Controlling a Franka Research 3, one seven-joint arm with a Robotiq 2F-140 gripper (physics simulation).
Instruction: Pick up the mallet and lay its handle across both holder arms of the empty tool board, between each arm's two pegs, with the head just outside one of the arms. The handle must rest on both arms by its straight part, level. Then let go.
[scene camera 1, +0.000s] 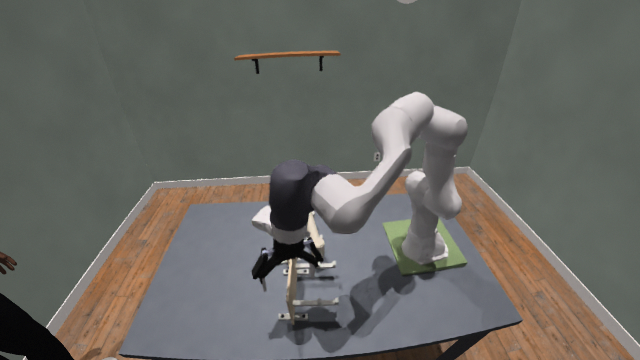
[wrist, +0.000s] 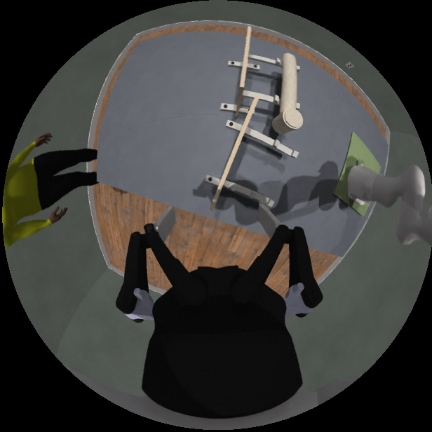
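The pale wooden mallet (scene camera 1: 315, 231) (wrist: 289, 85) lies across the arms of the far tool board (wrist: 245, 60), its thick round head toward the near board. The near, empty tool board (scene camera 1: 291, 287) (wrist: 234, 152) stands upright, with two holder arms reaching toward the robot base: one arm (scene camera 1: 312, 302) (wrist: 247, 192) at its near end, the other arm (wrist: 262, 135) at its far end beside the mallet head. My gripper (scene camera 1: 291, 271) (wrist: 216, 212) is open and empty, above the near board. In the scene view, the arm and gripper hide the far board and part of the mallet.
The boards stand on a grey table (scene camera 1: 200, 300) (wrist: 165, 90). The robot base stands on a green mat (scene camera 1: 395, 235) (wrist: 354, 145) at the right. A person (wrist: 25, 195) stands beyond the table's left side. A wooden shelf (scene camera 1: 287, 54) hangs on the back wall.
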